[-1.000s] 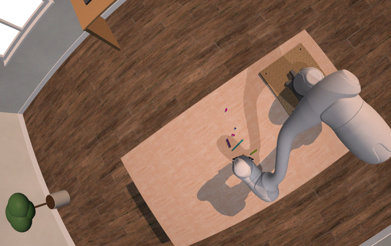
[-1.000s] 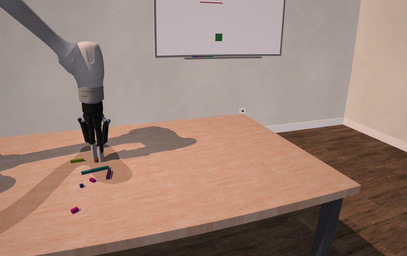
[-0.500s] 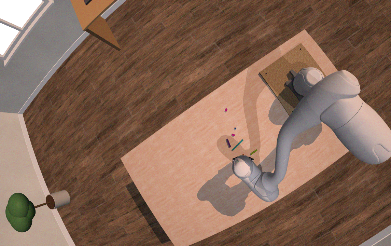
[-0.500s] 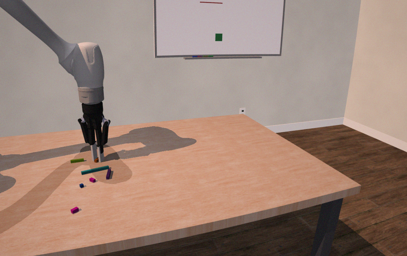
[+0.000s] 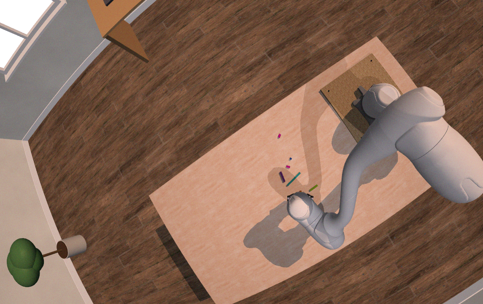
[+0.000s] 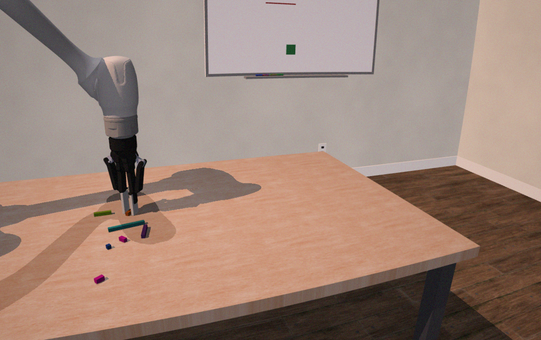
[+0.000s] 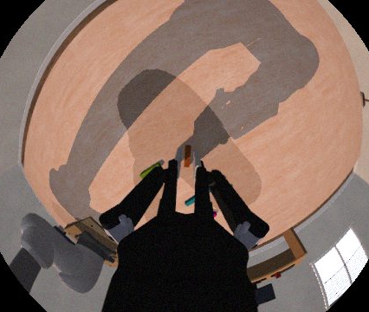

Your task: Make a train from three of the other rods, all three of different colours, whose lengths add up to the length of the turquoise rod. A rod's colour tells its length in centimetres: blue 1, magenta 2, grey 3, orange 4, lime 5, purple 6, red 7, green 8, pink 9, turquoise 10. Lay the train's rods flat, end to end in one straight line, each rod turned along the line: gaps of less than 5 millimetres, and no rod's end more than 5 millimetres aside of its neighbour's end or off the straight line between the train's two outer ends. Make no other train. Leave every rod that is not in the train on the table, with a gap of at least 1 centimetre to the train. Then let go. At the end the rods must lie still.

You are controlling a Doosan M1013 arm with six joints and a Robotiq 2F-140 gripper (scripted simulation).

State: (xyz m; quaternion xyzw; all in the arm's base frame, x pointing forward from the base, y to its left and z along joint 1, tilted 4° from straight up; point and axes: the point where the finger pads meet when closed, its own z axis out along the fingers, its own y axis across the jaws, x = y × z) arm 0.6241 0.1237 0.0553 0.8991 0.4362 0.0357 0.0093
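My gripper is now 30 mm above the orange rod. Round my hand: purple rod 140 mm to the right, 30 mm below, 20 mm ahead; turquoise rod 90 mm to the right, 30 mm below, 20 mm behind; lime rod 80 mm behind, 30 mm below, 20 mm to the left.
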